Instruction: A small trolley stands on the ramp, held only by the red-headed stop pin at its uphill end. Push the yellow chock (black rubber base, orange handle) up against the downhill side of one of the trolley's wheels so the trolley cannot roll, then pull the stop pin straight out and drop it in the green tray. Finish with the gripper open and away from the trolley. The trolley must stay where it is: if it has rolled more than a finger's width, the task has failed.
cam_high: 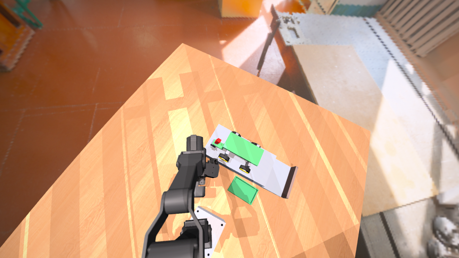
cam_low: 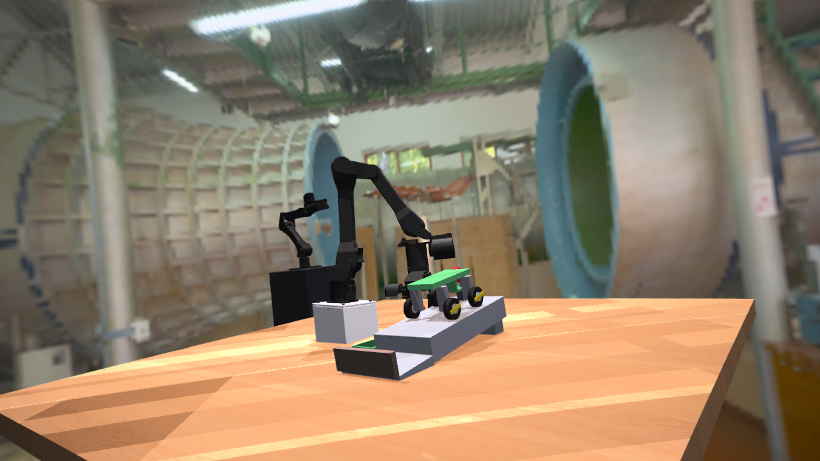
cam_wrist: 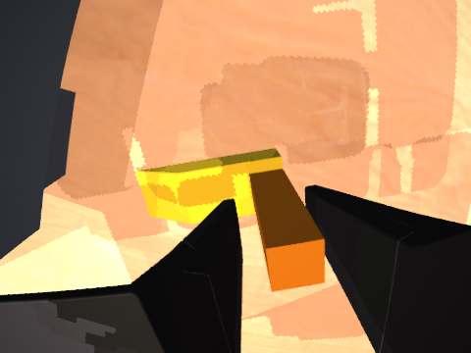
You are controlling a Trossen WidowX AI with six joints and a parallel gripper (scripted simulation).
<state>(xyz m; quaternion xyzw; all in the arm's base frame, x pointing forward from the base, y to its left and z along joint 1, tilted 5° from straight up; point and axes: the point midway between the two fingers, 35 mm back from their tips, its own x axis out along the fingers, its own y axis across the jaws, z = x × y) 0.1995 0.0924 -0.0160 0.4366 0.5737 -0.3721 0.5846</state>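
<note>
My gripper tip is 200 mm to the left of the green tray and 40 mm above it. Round my gripper tip: yellow chock 20 mm ahead, 10 mm to the left, 10 mm below; stop pin 130 mm ahead, 100 mm above, 30 mm to the right; grey ramp 140 mm to the right, 140 mm ahead, 20 mm above.
</note>
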